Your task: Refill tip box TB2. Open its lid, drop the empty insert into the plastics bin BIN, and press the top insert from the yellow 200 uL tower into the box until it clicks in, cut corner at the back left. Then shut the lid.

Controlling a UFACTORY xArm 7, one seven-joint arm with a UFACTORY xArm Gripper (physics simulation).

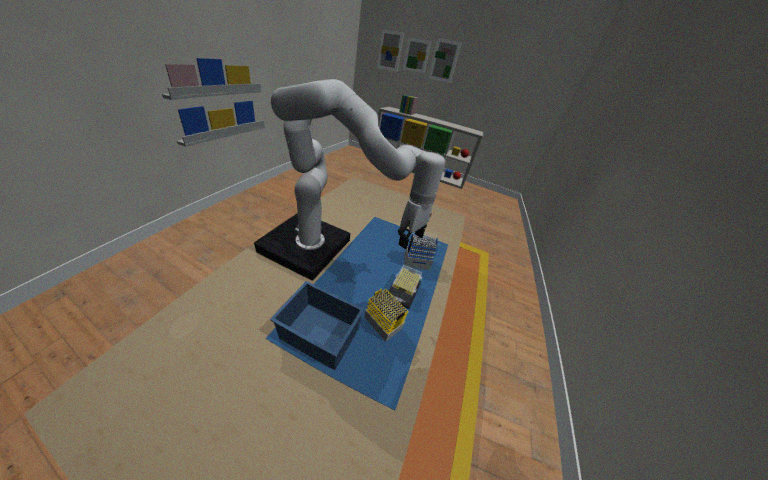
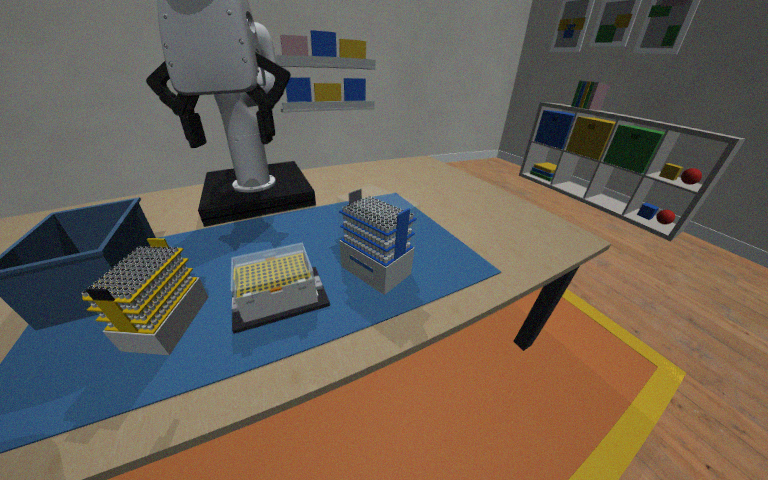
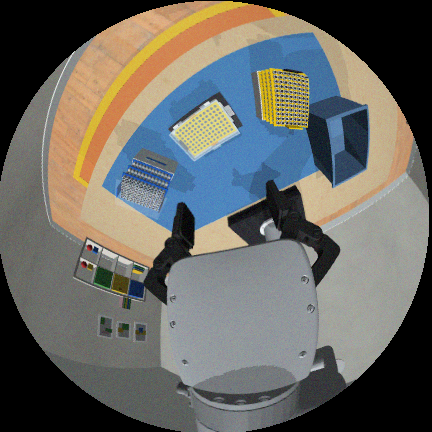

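Tip box TB2 (image 1: 404,293) (image 2: 277,305) stands mid-mat on a dark base. Its clear lid (image 2: 266,252) looks shut over a yellow insert (image 1: 407,280) (image 2: 271,274) (image 3: 206,130), whose holes look empty. The yellow tower (image 1: 386,312) (image 2: 141,288) (image 3: 285,97) stands between box and bin, with several tip-filled inserts stacked on a grey base. The dark blue bin BIN (image 1: 308,342) (image 2: 56,288) (image 3: 322,145) stands beside it. My gripper (image 1: 412,234) (image 2: 231,140) (image 3: 226,199) is open and empty, high above the table and off the box on the arm's side. The insert's cut corner is too small to tell.
A blue tower (image 1: 421,251) (image 2: 376,243) (image 3: 147,185) stands on the box's other side, with upright end posts. The blue mat (image 1: 368,367) (image 2: 441,271) (image 3: 240,160) lies under these things. The arm's black base (image 1: 277,249) (image 2: 215,200) stands behind the mat.
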